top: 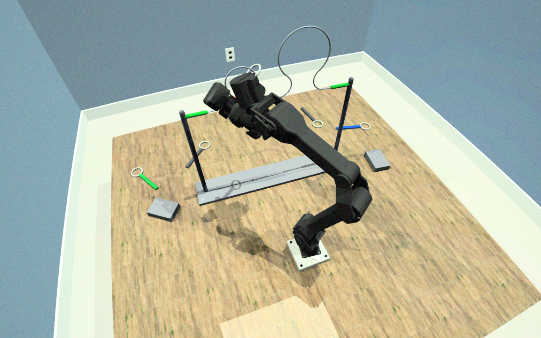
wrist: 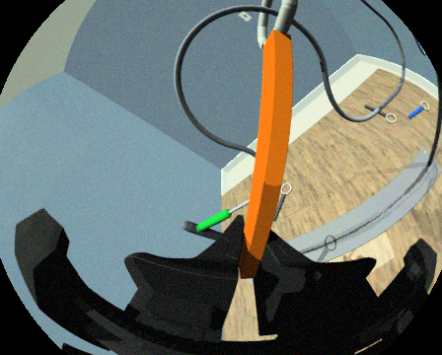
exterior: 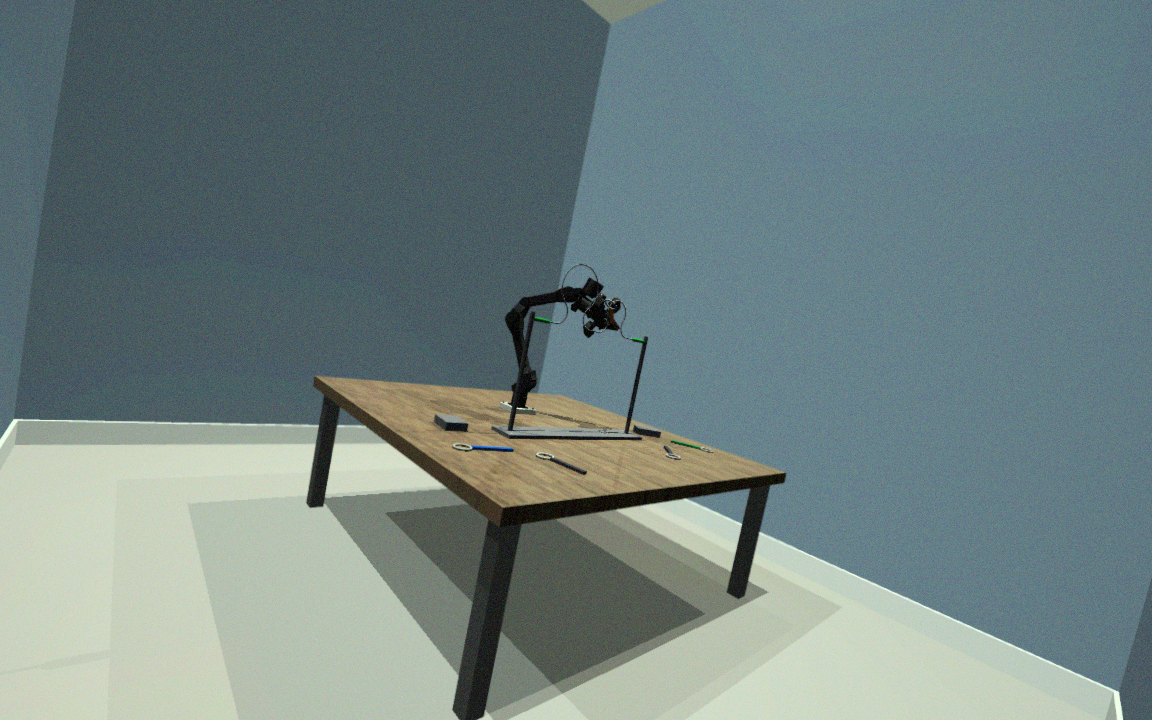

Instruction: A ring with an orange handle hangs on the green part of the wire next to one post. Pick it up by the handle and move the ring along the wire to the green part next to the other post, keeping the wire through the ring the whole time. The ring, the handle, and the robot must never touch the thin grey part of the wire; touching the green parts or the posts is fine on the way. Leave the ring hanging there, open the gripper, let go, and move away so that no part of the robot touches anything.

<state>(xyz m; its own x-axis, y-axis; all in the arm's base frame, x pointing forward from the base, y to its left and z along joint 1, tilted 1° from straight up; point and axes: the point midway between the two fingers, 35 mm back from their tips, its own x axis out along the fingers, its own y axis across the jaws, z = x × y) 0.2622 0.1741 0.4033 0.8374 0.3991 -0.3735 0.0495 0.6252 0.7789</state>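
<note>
My gripper tip is now 7 cm to the left of the ring with orange handle, 6 cm below it and 2 cm short of it.
</note>
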